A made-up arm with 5 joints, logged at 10 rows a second.
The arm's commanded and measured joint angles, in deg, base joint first. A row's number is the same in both.
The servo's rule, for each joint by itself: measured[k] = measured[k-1] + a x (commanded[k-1-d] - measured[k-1]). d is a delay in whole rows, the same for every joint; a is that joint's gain. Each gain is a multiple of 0.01, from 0.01 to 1. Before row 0 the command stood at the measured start. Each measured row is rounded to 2 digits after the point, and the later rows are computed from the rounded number. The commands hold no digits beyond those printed.
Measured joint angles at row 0: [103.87, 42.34, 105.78, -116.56, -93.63]
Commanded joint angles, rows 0 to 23: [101.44, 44.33, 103.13, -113.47, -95.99]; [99.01, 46.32, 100.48, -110.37, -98.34]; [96.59, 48.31, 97.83, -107.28, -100.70]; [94.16, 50.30, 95.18, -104.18, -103.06]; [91.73, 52.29, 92.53, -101.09, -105.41]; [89.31, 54.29, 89.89, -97.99, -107.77]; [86.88, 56.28, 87.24, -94.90, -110.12]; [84.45, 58.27, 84.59, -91.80, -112.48]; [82.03, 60.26, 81.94, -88.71, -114.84]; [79.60, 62.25, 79.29, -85.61, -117.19]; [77.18, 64.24, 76.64, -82.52, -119.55]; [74.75, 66.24, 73.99, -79.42, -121.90]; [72.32, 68.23, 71.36, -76.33, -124.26]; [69.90, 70.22, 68.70, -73.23, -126.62]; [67.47, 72.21, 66.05, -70.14, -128.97]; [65.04, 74.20, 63.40, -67.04, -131.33]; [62.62, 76.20, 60.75, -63.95, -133.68]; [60.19, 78.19, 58.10, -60.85, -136.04]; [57.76, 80.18, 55.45, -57.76, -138.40]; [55.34, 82.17, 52.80, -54.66, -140.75]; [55.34, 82.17, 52.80, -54.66, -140.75]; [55.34, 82.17, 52.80, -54.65, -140.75]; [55.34, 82.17, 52.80, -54.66, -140.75]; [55.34, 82.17, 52.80, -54.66, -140.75]
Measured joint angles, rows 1 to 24: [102.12, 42.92, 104.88, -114.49, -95.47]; [99.88, 43.91, 103.38, -111.73, -97.71]; [97.51, 45.19, 101.49, -108.75, -100.04]; [95.10, 46.67, 99.34, -105.69, -102.40]; [92.67, 48.30, 97.02, -102.61, -104.75]; [90.25, 50.04, 94.60, -99.51, -107.11]; [87.82, 51.85, 92.10, -96.42, -109.46]; [85.39, 53.71, 89.55, -93.32, -111.82]; [82.97, 55.61, 86.96, -90.23, -114.18]; [80.54, 57.54, 84.35, -87.13, -116.53]; [78.12, 59.48, 81.73, -84.04, -118.89]; [75.69, 61.44, 79.10, -80.94, -121.24]; [73.26, 63.41, 76.47, -77.85, -123.60]; [70.84, 65.38, 73.83, -74.75, -125.96]; [68.41, 67.36, 71.18, -71.66, -128.31]; [65.98, 69.34, 68.53, -68.56, -130.67]; [63.56, 71.33, 65.88, -65.47, -133.02]; [61.13, 73.32, 63.23, -62.37, -135.38]; [58.70, 75.31, 60.58, -59.28, -137.74]; [56.28, 77.30, 57.93, -56.18, -140.09]; [55.60, 78.71, 56.19, -55.16, -140.60]; [55.41, 79.71, 55.04, -54.82, -140.72]; [55.36, 80.42, 54.28, -54.71, -140.74]; [55.35, 80.93, 53.78, -54.68, -140.75]
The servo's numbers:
d 0
a 0.72 0.29 0.34 0.67 0.78

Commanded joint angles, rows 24 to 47: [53.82, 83.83, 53.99, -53.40, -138.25]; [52.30, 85.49, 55.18, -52.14, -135.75]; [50.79, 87.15, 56.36, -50.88, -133.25]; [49.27, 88.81, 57.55, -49.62, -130.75]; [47.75, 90.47, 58.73, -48.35, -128.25]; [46.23, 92.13, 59.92, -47.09, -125.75]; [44.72, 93.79, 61.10, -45.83, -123.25]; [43.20, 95.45, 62.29, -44.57, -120.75]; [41.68, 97.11, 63.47, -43.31, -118.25]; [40.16, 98.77, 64.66, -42.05, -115.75]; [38.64, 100.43, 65.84, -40.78, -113.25]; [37.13, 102.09, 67.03, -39.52, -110.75]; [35.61, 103.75, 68.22, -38.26, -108.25]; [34.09, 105.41, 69.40, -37.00, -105.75]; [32.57, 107.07, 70.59, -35.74, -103.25]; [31.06, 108.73, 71.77, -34.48, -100.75]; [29.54, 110.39, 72.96, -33.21, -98.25]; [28.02, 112.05, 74.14, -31.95, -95.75]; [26.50, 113.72, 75.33, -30.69, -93.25]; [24.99, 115.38, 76.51, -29.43, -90.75]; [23.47, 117.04, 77.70, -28.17, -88.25]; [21.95, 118.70, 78.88, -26.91, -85.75]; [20.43, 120.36, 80.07, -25.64, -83.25]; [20.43, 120.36, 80.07, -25.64, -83.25]
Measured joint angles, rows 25 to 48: [54.25, 81.77, 53.85, -53.82, -138.80]; [52.85, 82.85, 54.30, -52.69, -136.42]; [51.37, 84.10, 55.00, -51.48, -133.95]; [49.86, 85.47, 55.87, -50.23, -131.45]; [48.34, 86.92, 56.84, -48.97, -128.95]; [46.82, 88.43, 57.89, -47.71, -126.45]; [45.31, 89.98, 58.98, -46.45, -123.95]; [43.79, 91.57, 60.11, -45.19, -121.45]; [42.27, 93.18, 61.25, -43.93, -118.95]; [40.75, 94.80, 62.41, -42.67, -116.45]; [39.23, 96.43, 63.58, -41.40, -113.95]; [37.72, 98.07, 64.75, -40.14, -111.45]; [36.20, 99.72, 65.93, -38.88, -108.95]; [34.68, 101.37, 67.11, -37.62, -106.45]; [33.16, 103.02, 68.29, -36.36, -103.95]; [31.65, 104.68, 69.47, -35.10, -101.45]; [30.13, 106.34, 70.66, -33.83, -98.95]; [28.61, 108.00, 71.84, -32.57, -96.45]; [27.09, 109.66, 73.03, -31.31, -93.95]; [25.58, 111.32, 74.21, -30.05, -91.45]; [24.06, 112.98, 75.40, -28.79, -88.95]; [22.54, 114.64, 76.58, -27.53, -86.45]; [21.02, 116.30, 77.77, -26.26, -83.95]; [20.60, 117.48, 78.55, -25.84, -83.40]
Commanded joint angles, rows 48 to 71: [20.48, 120.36, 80.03, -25.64, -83.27]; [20.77, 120.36, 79.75, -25.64, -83.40]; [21.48, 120.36, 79.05, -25.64, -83.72]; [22.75, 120.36, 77.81, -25.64, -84.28]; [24.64, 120.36, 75.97, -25.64, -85.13]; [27.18, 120.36, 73.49, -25.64, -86.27]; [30.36, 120.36, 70.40, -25.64, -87.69]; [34.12, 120.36, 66.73, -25.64, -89.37]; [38.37, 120.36, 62.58, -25.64, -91.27]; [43.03, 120.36, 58.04, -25.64, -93.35]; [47.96, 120.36, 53.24, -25.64, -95.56]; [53.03, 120.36, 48.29, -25.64, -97.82]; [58.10, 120.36, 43.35, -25.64, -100.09]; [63.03, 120.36, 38.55, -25.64, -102.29]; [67.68, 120.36, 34.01, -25.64, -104.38]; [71.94, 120.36, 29.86, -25.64, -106.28]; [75.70, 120.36, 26.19, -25.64, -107.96]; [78.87, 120.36, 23.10, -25.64, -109.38]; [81.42, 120.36, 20.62, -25.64, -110.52]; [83.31, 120.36, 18.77, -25.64, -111.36]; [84.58, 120.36, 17.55, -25.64, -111.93]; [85.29, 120.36, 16.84, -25.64, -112.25]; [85.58, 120.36, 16.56, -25.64, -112.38]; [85.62, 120.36, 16.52, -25.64, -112.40]
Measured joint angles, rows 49 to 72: [20.51, 118.32, 79.05, -25.71, -83.30]; [20.70, 118.91, 79.29, -25.66, -83.38]; [21.26, 119.33, 79.21, -25.65, -83.65]; [22.33, 119.63, 78.73, -25.64, -84.14]; [23.99, 119.84, 77.79, -25.64, -84.91]; [26.29, 119.99, 76.33, -25.64, -85.97]; [29.22, 120.10, 74.31, -25.64, -87.31]; [32.75, 120.18, 71.73, -25.64, -88.92]; [36.80, 120.23, 68.62, -25.64, -90.75]; [41.29, 120.27, 65.02, -25.64, -92.78]; [46.09, 120.30, 61.01, -25.64, -94.95]; [51.09, 120.32, 56.69, -25.64, -97.19]; [56.14, 120.33, 52.15, -25.64, -99.45]; [61.10, 120.34, 47.53, -25.64, -101.67]; [65.84, 120.35, 42.93, -25.64, -103.78]; [70.23, 120.35, 38.49, -25.64, -105.73]; [74.17, 120.35, 34.31, -25.64, -107.47]; [77.55, 120.35, 30.50, -25.64, -108.96]; [80.34, 120.35, 27.14, -25.64, -110.18]; [82.48, 120.35, 24.29, -25.64, -111.10]; [83.99, 120.35, 22.00, -25.64, -111.75]; [84.93, 120.35, 20.25, -25.64, -112.14]; [85.40, 120.35, 19.00, -25.64, -112.33]; [85.56, 120.35, 18.16, -25.64, -112.38]
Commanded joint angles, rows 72 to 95: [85.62, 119.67, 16.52, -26.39, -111.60]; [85.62, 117.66, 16.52, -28.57, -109.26]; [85.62, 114.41, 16.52, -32.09, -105.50]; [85.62, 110.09, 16.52, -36.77, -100.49]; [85.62, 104.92, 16.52, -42.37, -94.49]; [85.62, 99.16, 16.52, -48.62, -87.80]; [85.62, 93.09, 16.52, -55.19, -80.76]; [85.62, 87.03, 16.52, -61.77, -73.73]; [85.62, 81.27, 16.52, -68.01, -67.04]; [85.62, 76.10, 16.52, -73.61, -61.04]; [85.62, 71.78, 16.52, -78.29, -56.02]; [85.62, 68.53, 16.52, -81.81, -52.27]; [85.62, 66.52, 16.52, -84.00, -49.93]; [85.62, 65.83, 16.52, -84.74, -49.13]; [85.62, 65.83, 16.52, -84.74, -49.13]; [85.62, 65.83, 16.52, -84.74, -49.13]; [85.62, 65.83, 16.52, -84.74, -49.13]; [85.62, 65.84, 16.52, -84.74, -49.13]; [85.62, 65.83, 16.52, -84.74, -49.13]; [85.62, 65.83, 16.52, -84.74, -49.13]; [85.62, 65.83, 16.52, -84.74, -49.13]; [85.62, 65.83, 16.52, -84.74, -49.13]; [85.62, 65.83, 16.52, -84.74, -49.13]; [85.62, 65.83, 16.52, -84.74, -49.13]
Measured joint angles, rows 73 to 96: [85.60, 120.15, 17.60, -26.14, -111.77]; [85.61, 119.43, 17.23, -27.77, -109.81]; [85.62, 117.97, 16.99, -30.66, -106.45]; [85.62, 115.68, 16.83, -34.75, -101.80]; [85.62, 112.56, 16.72, -39.86, -96.10]; [85.62, 108.67, 16.65, -45.73, -89.63]; [85.62, 104.15, 16.61, -52.07, -82.71]; [85.62, 99.19, 16.58, -58.57, -75.71]; [85.62, 93.99, 16.56, -64.89, -68.95]; [85.62, 88.80, 16.55, -70.73, -62.78]; [85.62, 83.86, 16.54, -75.80, -57.51]; [85.62, 79.41, 16.53, -79.83, -53.42]; [85.62, 75.67, 16.53, -82.62, -50.70]; [85.62, 72.82, 16.53, -84.04, -49.48]; [85.62, 70.79, 16.53, -84.51, -49.21]; [85.62, 69.35, 16.53, -84.66, -49.15]; [85.62, 68.33, 16.53, -84.71, -49.13]; [85.62, 67.61, 16.53, -84.73, -49.13]; [85.62, 67.09, 16.53, -84.74, -49.13]; [85.62, 66.72, 16.53, -84.74, -49.13]; [85.62, 66.46, 16.53, -84.74, -49.13]; [85.62, 66.28, 16.53, -84.74, -49.13]; [85.62, 66.15, 16.53, -84.74, -49.13]; [85.62, 66.06, 16.53, -84.74, -49.13]
